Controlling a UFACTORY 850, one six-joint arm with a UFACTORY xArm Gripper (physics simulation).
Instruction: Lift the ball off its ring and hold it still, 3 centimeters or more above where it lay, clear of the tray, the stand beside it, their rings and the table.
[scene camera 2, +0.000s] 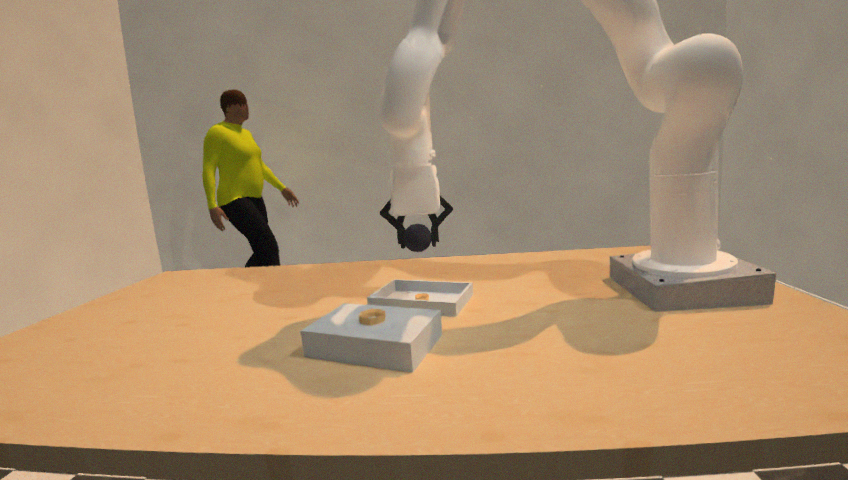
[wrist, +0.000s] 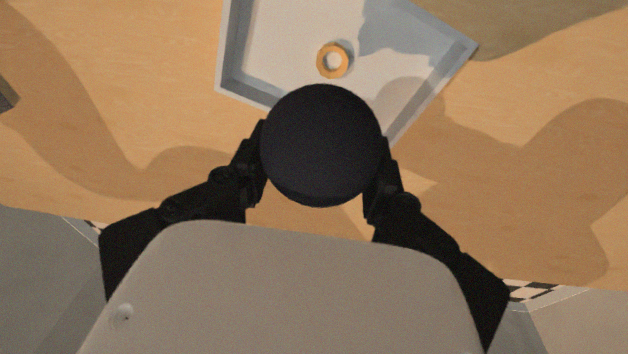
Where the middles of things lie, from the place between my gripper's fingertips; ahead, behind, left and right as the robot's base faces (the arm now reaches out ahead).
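Scene:
The dark ball (wrist: 321, 145) is 2 cm above my hand and 2 cm to the left of it. Then there is the shallow grey tray (scene camera 2: 450, 297), 10 cm below my hand and 2 cm to the left of it. As for the grey stand (scene camera 2: 397, 338), I find it 9 cm below my hand, 21 cm to the left of it and 9 cm ahead of it.

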